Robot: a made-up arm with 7 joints. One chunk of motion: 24 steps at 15 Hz.
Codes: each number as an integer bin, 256 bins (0 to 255) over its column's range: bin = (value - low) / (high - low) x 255, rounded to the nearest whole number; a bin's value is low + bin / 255 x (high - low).
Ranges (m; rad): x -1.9..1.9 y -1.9..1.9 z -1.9..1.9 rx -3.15..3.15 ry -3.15..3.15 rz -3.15..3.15
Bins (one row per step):
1: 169 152 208 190 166 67
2: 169 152 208 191 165 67
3: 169 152 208 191 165 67
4: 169 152 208 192 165 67
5: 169 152 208 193 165 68
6: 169 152 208 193 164 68
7: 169 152 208 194 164 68
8: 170 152 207 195 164 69
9: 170 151 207 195 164 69
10: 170 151 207 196 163 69
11: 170 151 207 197 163 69
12: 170 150 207 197 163 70
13: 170 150 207 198 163 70
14: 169 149 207 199 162 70
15: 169 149 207 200 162 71
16: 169 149 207 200 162 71
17: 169 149 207 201 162 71
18: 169 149 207 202 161 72
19: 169 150 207 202 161 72
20: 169 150 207 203 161 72
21: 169 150 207 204 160 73
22: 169 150 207 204 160 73
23: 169 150 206 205 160 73
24: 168 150 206 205 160 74
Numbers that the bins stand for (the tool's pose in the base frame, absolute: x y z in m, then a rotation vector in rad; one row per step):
1: 0.6184 0.3651 1.1996 1.5441 0.9512 -1.4947
2: 0.6184 0.3651 1.1996 1.5688 0.9265 -1.4947
3: 0.6184 0.3651 1.1996 1.5688 0.9265 -1.4947
4: 0.6184 0.3651 1.1996 1.5935 0.9265 -1.4947
5: 0.6184 0.3651 1.1996 1.6182 0.9265 -1.4700
6: 0.6184 0.3651 1.1996 1.6182 0.9018 -1.4700
7: 0.6184 0.3651 1.1996 1.6429 0.9018 -1.4700
8: 0.6333 0.3651 1.1847 1.6676 0.9018 -1.4453
9: 0.6333 0.3502 1.1847 1.6676 0.9018 -1.4453
10: 0.6333 0.3502 1.1847 1.6924 0.8771 -1.4453
11: 0.6333 0.3502 1.1847 1.7171 0.8771 -1.4453
12: 0.6333 0.3353 1.1847 1.7171 0.8771 -1.4206
13: 0.6333 0.3353 1.1847 1.7418 0.8771 -1.4206
14: 0.6184 0.3204 1.1847 1.7665 0.8524 -1.4206
15: 0.6184 0.3204 1.1847 1.7912 0.8524 -1.3959
16: 0.6184 0.3204 1.1847 1.7912 0.8524 -1.3959
17: 0.6184 0.3204 1.1847 1.8159 0.8524 -1.3959
18: 0.6184 0.3204 1.1847 1.8406 0.8276 -1.3712
19: 0.6184 0.3353 1.1847 1.8406 0.8276 -1.3712
20: 0.6184 0.3353 1.1847 1.8653 0.8276 -1.3712
21: 0.6184 0.3353 1.1847 1.8900 0.8029 -1.3465
22: 0.6184 0.3353 1.1847 1.8900 0.8029 -1.3465
23: 0.6184 0.3353 1.1698 1.9147 0.8029 -1.3465
24: 0.6035 0.3353 1.1698 1.9147 0.8029 -1.3218

